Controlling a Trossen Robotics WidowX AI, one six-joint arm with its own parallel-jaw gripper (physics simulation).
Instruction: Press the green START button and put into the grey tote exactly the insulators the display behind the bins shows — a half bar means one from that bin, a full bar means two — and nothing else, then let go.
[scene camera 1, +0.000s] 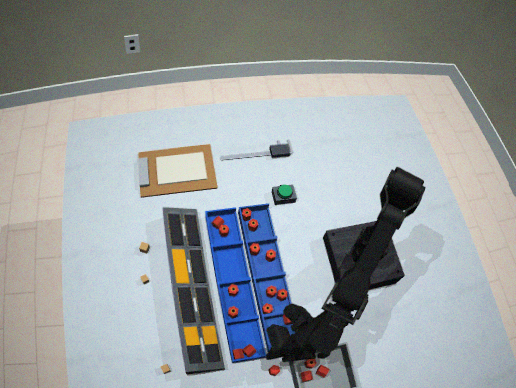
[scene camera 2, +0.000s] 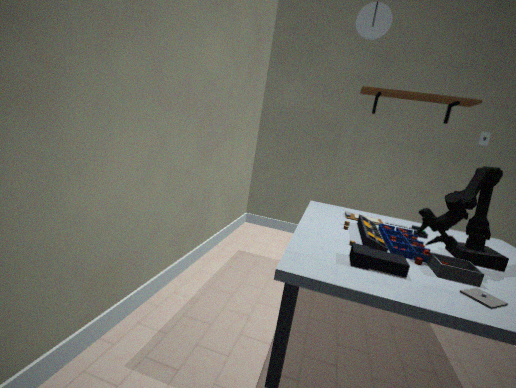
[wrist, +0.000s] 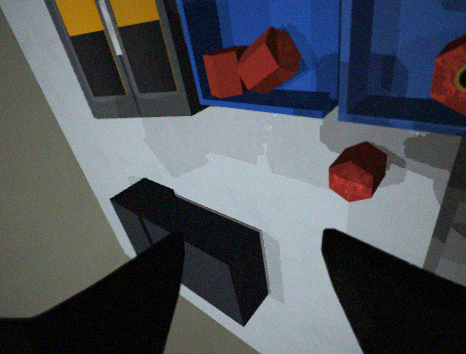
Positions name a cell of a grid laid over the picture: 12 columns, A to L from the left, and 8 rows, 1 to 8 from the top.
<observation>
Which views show my gripper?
Scene camera 1, scene camera 2 and the wrist view: all of them.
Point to my gripper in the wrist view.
G6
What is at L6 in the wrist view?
A grey tote.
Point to a display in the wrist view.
At E3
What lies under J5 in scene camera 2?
My gripper.
</observation>
